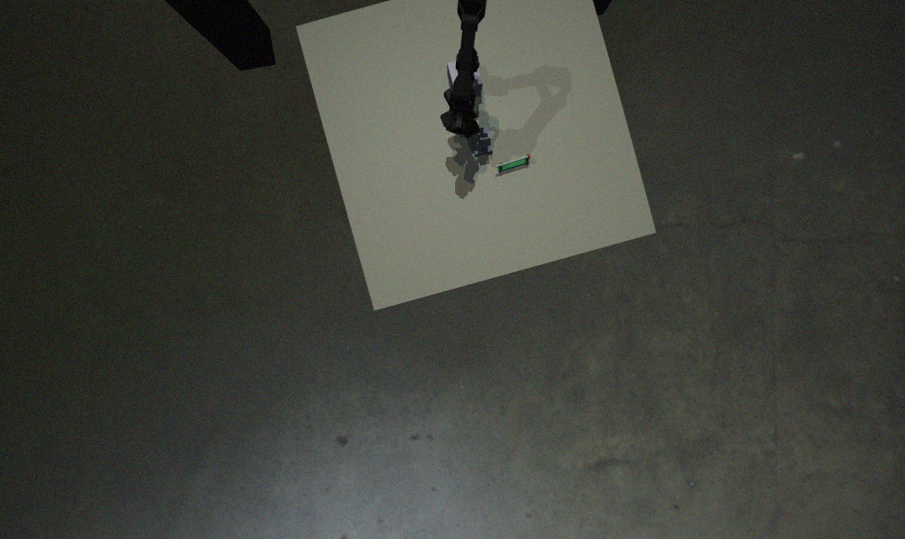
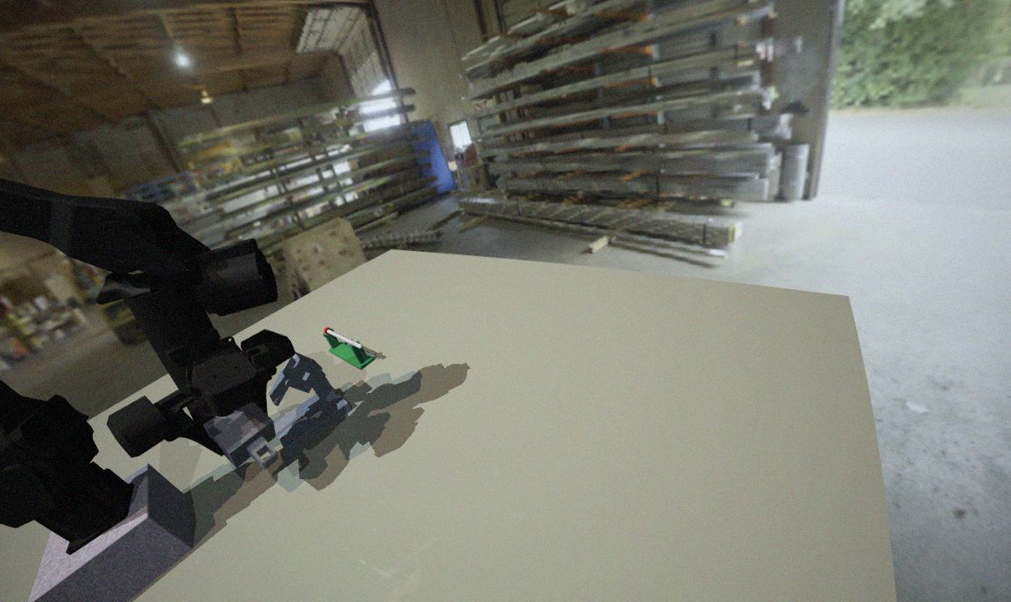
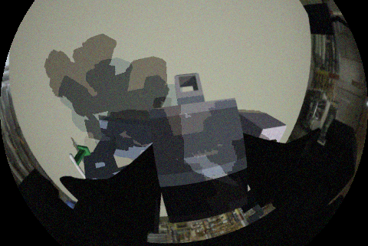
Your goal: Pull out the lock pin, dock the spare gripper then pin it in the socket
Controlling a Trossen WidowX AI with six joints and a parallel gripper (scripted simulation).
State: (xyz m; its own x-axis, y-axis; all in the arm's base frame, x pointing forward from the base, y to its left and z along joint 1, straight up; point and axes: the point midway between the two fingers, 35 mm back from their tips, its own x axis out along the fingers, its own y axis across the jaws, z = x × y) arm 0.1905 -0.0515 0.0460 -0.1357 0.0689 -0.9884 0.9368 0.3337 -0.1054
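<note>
Now: gripper tip 1 cm to the left of the dark grey spare gripper and 1 cm below it. From my gripper tip the other things lie so: green cradle 20 cm to the left, 19 cm ahead, 6 cm below; mount 8 cm to the left, 8 cm ahead, 3 cm below.
</note>
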